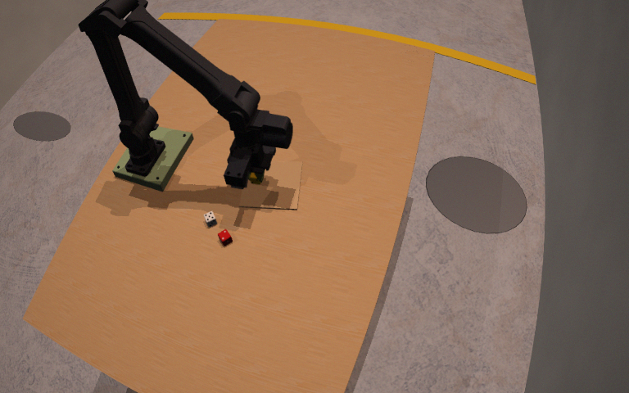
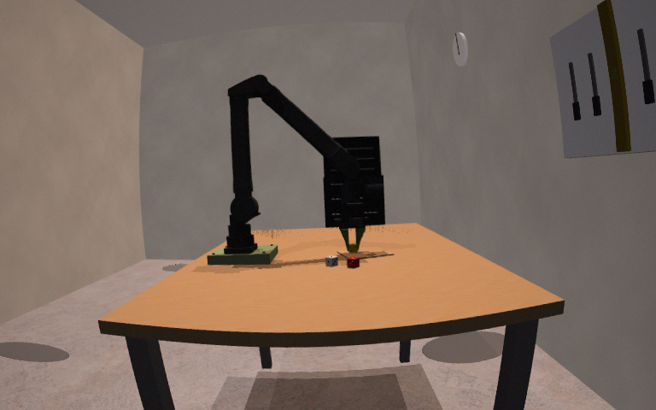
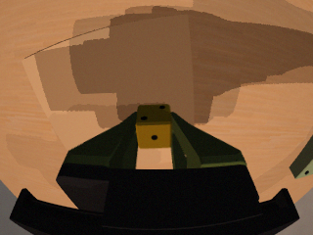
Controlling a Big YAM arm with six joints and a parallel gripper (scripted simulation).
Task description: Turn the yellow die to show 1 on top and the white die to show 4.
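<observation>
Now: hand right at the yellow die. Round my hand: tan mat 4 cm ahead, 2 cm below; red die 1 cm behind, 18 cm to the right, 1 cm below; white die 6 cm behind, 14 cm to the right, 1 cm below.
</observation>
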